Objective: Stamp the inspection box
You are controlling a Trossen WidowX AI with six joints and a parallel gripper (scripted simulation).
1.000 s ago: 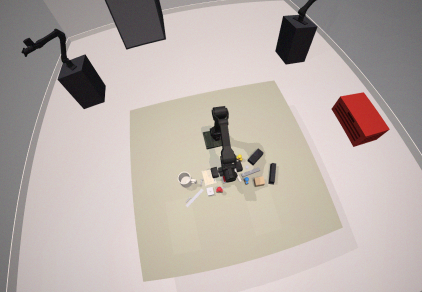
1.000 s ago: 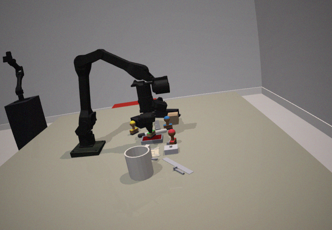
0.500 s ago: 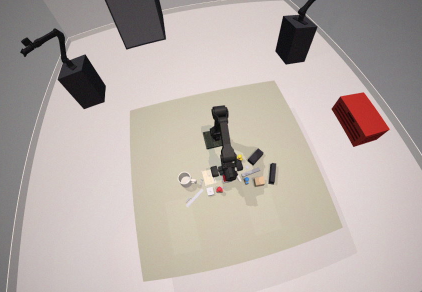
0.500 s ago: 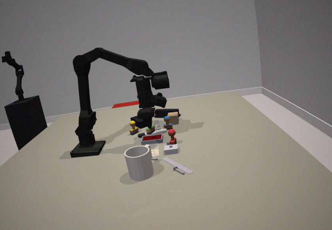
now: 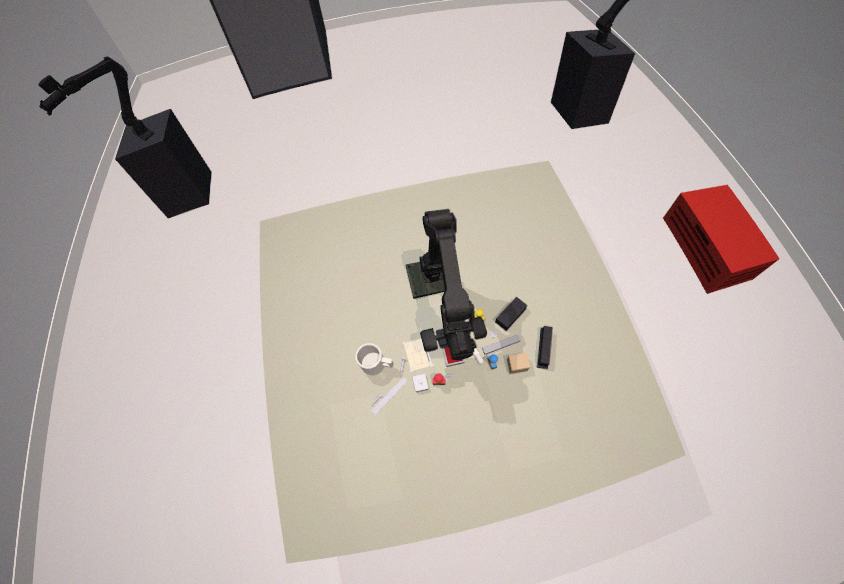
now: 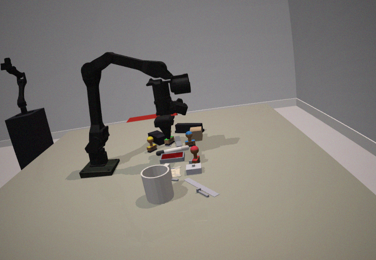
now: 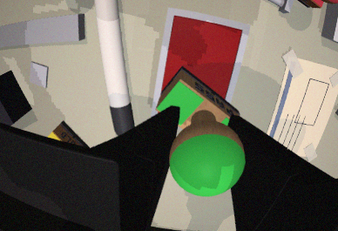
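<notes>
Now: gripper tip 110 mm to the left of the cream card, 90 mm above it and 30 mm past it. Round my gripper tip: white marker 80 mm below, 60 mm to the left, 20 mm behind; then ink pad 80 mm below; then green-knobbed PASS stamp right at my gripper tip.
</notes>
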